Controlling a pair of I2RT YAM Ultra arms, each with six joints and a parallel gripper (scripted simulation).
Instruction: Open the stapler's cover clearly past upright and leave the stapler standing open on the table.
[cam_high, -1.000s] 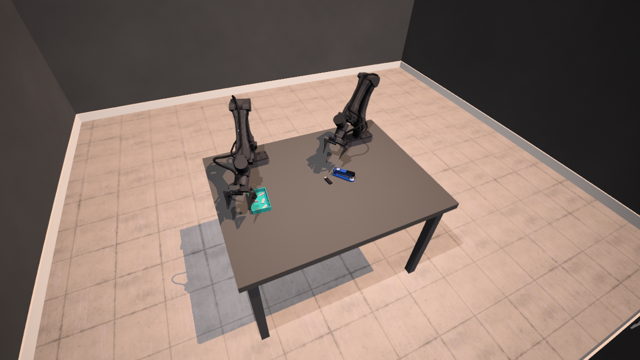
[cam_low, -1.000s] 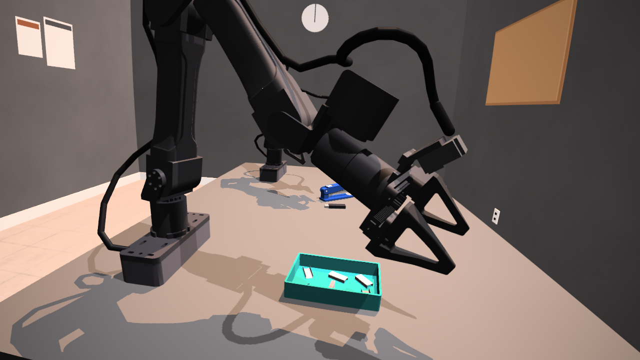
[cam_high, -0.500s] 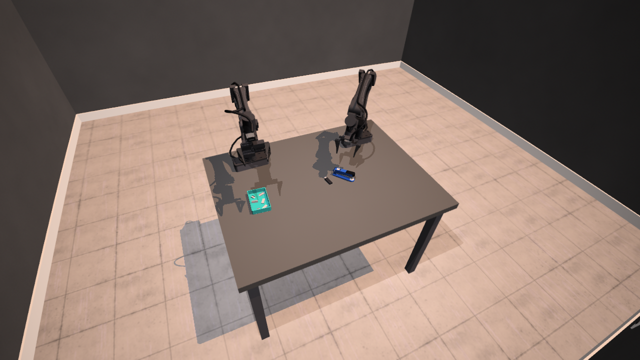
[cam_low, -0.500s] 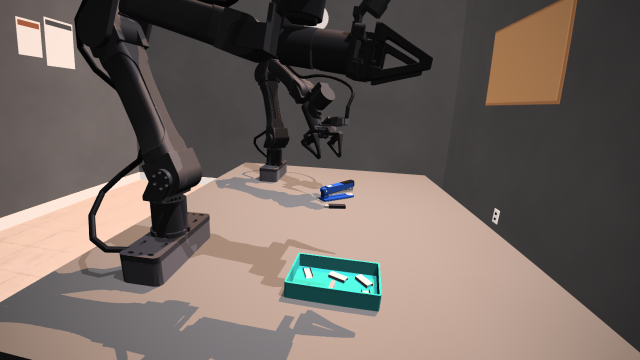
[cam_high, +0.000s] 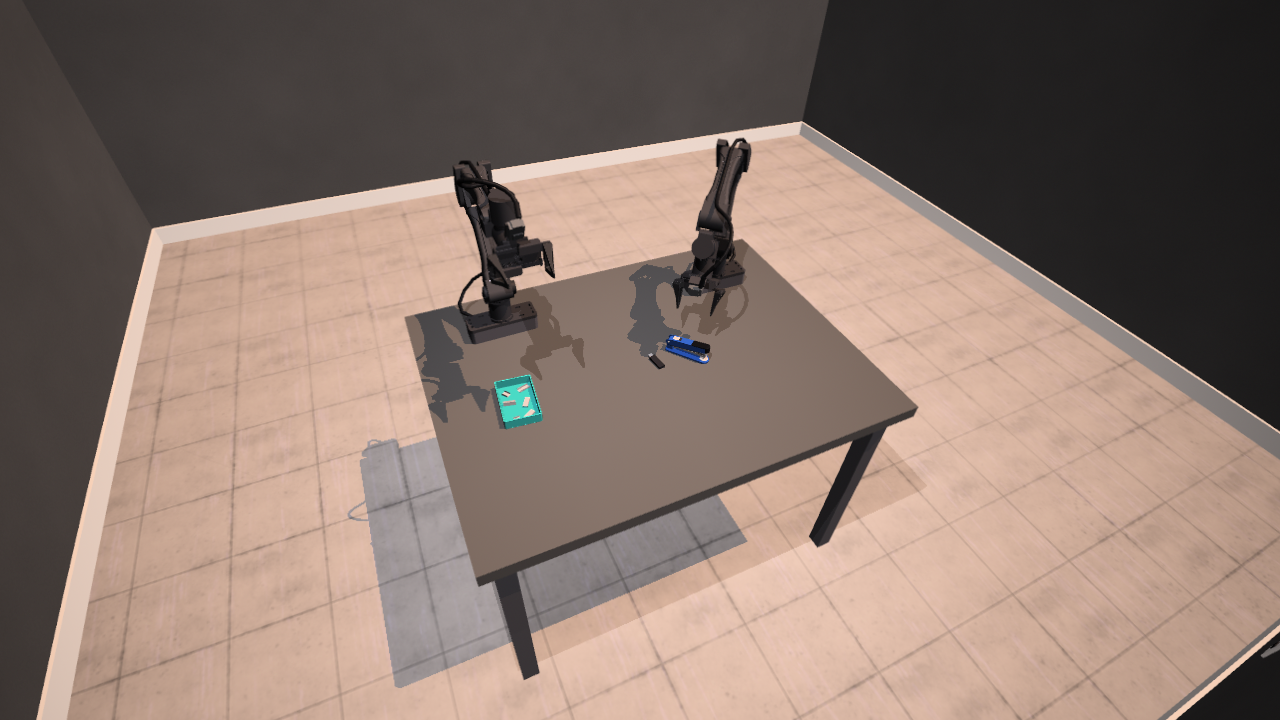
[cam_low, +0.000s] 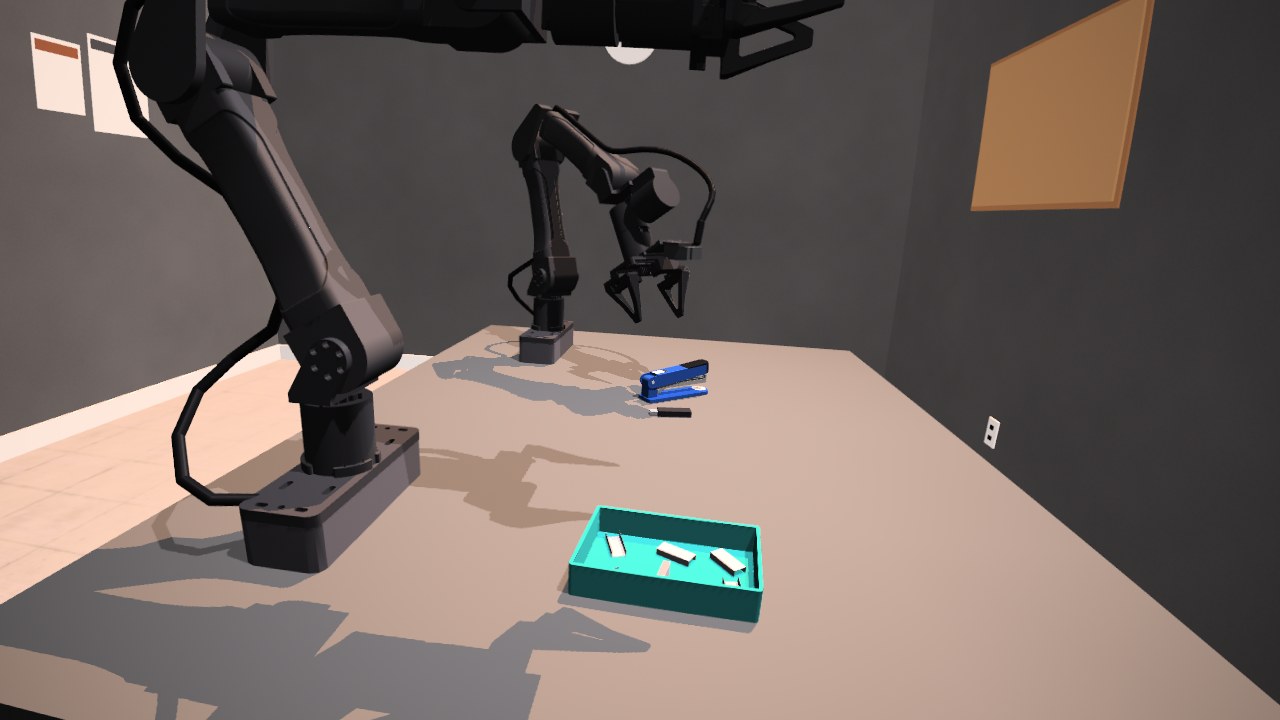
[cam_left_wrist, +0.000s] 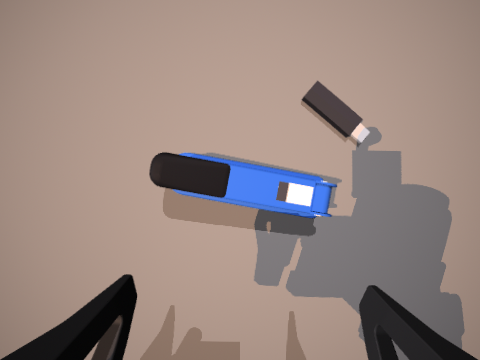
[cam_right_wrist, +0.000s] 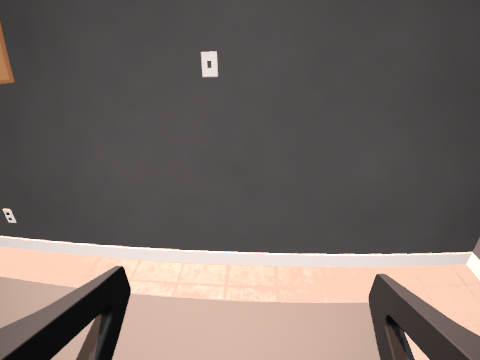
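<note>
My left gripper is now 40 mm short of the blue stapler, 30 mm to the left of it and 100 mm above it. Round my left hand: teal tray: 70 mm ahead, 530 mm to the right, 120 mm below; black usb stick: 30 mm ahead, 130 mm to the right, 120 mm below.
</note>
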